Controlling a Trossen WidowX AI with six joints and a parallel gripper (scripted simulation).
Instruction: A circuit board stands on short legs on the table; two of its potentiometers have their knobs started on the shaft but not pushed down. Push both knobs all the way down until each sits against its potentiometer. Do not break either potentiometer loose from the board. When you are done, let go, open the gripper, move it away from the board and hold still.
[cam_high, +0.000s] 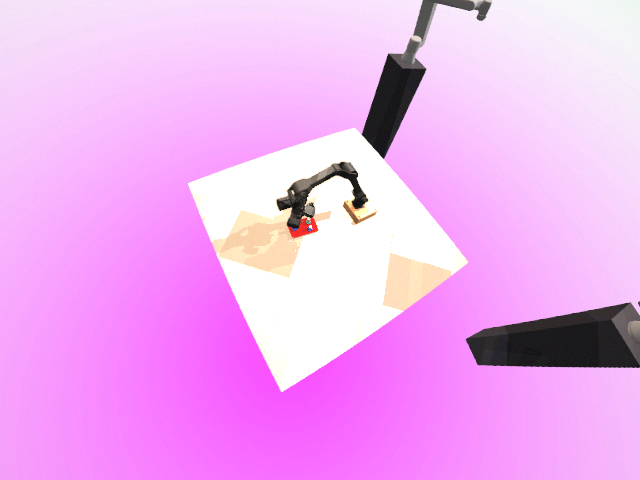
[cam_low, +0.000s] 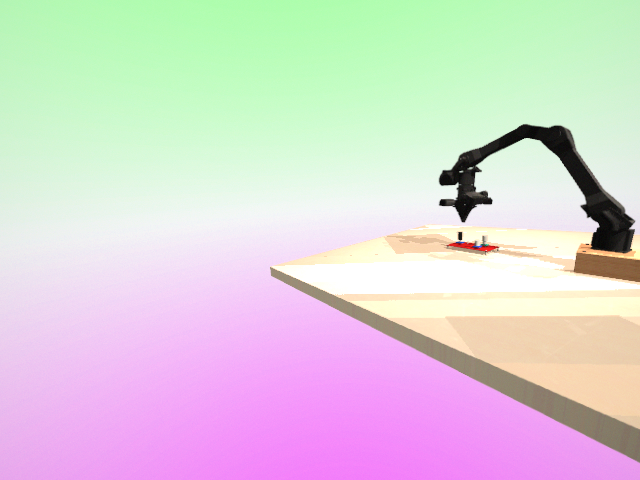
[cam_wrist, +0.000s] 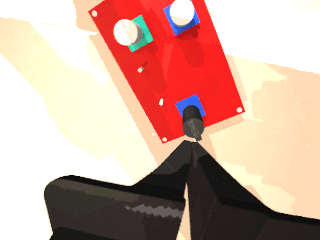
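My gripper tip is now 60 mm above the black knob and 10 mm short of it. Also, from my gripper tip: grey knob: 80 mm behind, 60 mm below, 20 mm to the right.
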